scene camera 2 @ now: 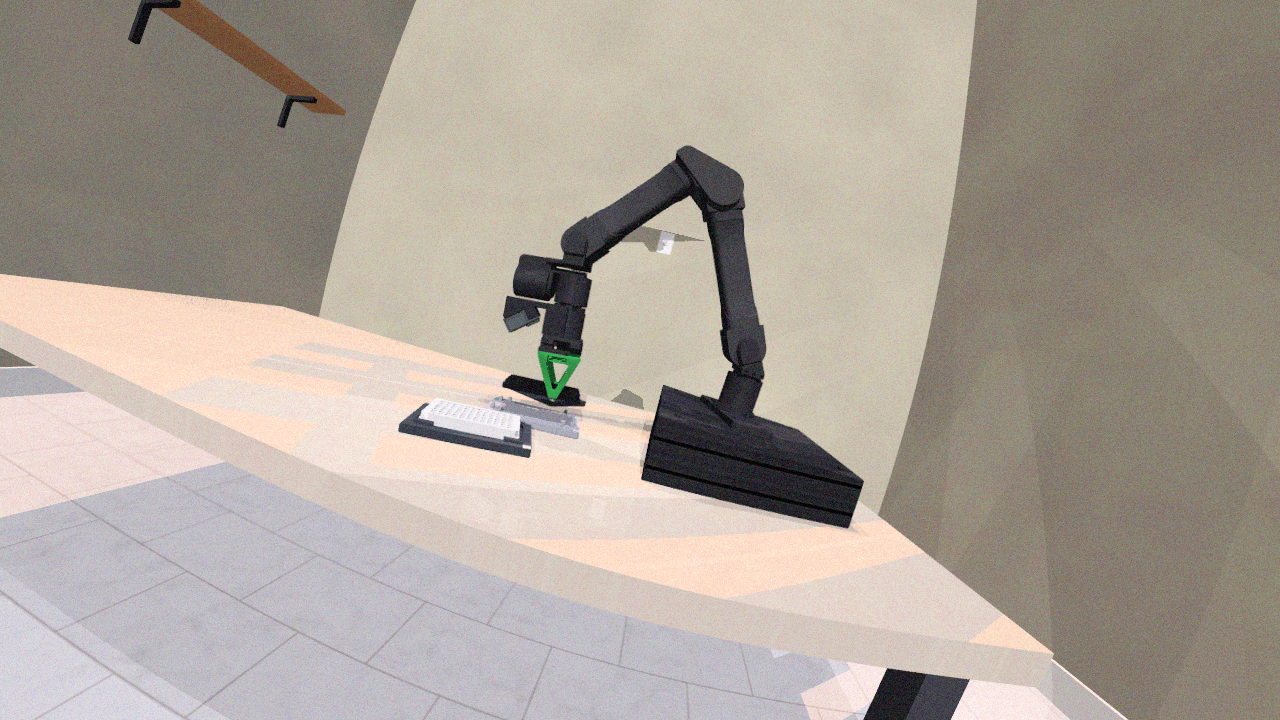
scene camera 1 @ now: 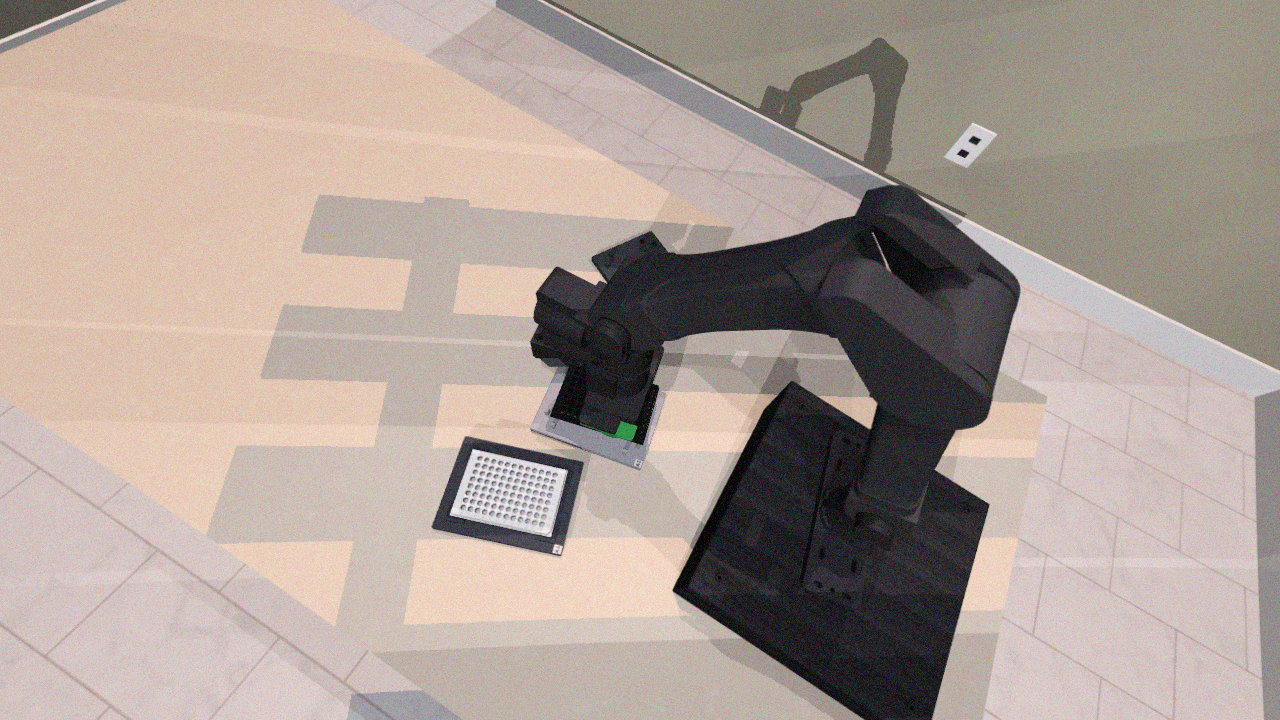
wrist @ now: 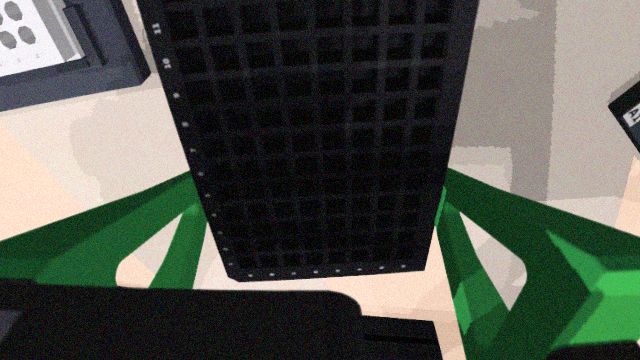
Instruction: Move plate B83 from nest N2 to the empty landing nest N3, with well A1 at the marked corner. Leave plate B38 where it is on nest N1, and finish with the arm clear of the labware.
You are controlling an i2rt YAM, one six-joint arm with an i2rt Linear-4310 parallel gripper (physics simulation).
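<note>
My gripper has green fingers and is shut on the long sides of plate B83, a black well plate with numbered rows. It holds the plate level, a little above the table, over the grey nest N2. The dark nest N3 lies beyond, mostly hidden by the arm; its corner with an A1 label shows in the wrist view. The white plate B38 sits in the dark nest N1.
The arm's black base block stands on the table to the right of the nests. The arm's links reach over nest N3. The table's front edge runs close to nest N1.
</note>
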